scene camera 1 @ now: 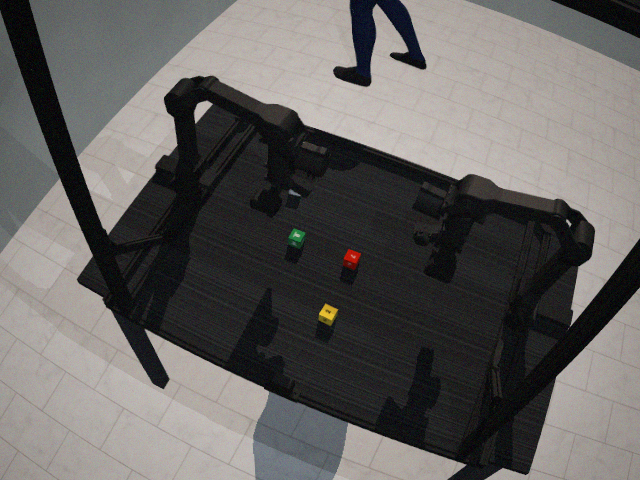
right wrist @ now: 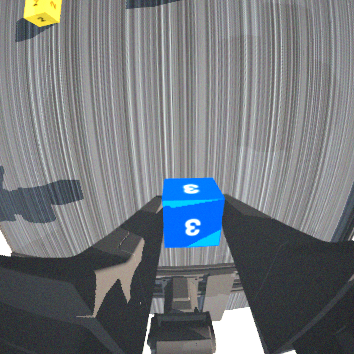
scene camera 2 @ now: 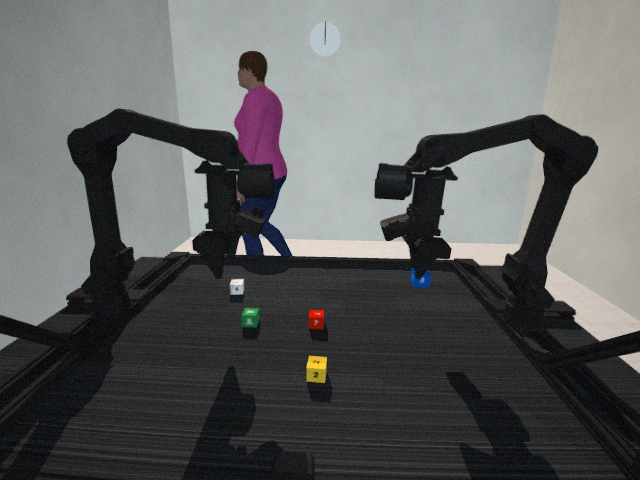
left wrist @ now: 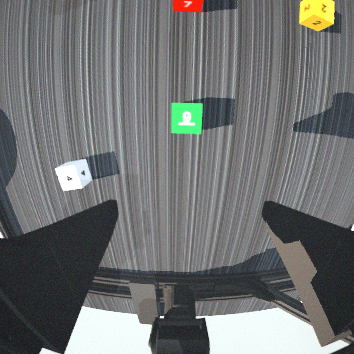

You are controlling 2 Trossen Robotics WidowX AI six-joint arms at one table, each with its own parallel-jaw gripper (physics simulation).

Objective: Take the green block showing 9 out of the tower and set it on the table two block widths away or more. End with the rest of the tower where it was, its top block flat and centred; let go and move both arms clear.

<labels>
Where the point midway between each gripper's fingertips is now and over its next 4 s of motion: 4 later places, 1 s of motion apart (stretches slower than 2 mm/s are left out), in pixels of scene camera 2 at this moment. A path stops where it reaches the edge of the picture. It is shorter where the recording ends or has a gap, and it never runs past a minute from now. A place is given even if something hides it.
The left gripper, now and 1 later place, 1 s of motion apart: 225, 269; 206, 258
The right gripper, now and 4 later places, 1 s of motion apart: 416, 275; 340, 269; 328, 275; 319, 299; 312, 301
</labels>
